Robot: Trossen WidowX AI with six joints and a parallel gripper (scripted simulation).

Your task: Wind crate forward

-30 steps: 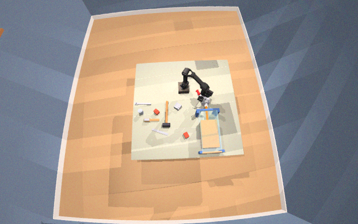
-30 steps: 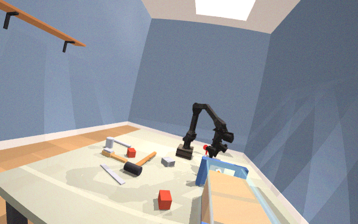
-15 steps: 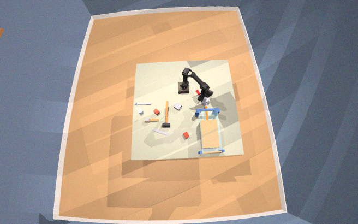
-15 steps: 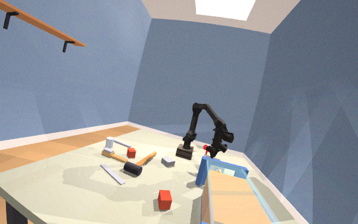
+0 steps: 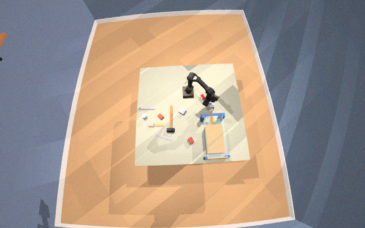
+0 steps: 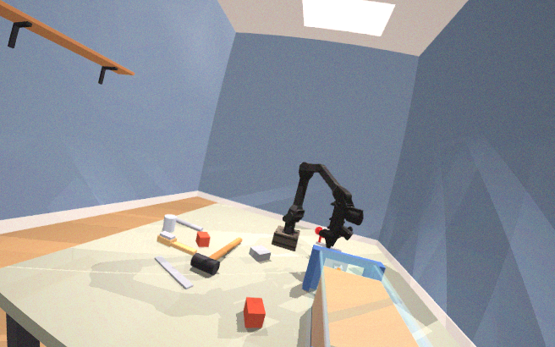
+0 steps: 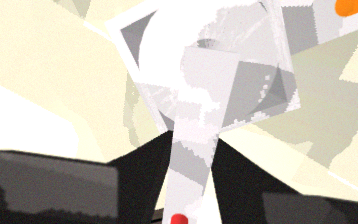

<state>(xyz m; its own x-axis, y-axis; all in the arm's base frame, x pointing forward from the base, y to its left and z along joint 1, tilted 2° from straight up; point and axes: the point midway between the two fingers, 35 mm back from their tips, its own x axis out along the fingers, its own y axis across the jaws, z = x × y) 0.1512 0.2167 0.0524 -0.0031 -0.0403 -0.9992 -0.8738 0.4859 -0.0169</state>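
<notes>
Now: the crank arm 2 cm to the right of my gripper tip, 2 cm above it and 1 cm behind it. The rest, counted from my gripper tip: blue steel frame 18 cm ahead, 4 cm to the left, 1 cm above; then white hand winch 6 cm below, 3 cm to the left, 1 cm ahead; then red knob 5 cm to the right, 4 cm above, 3 cm behind.
</notes>
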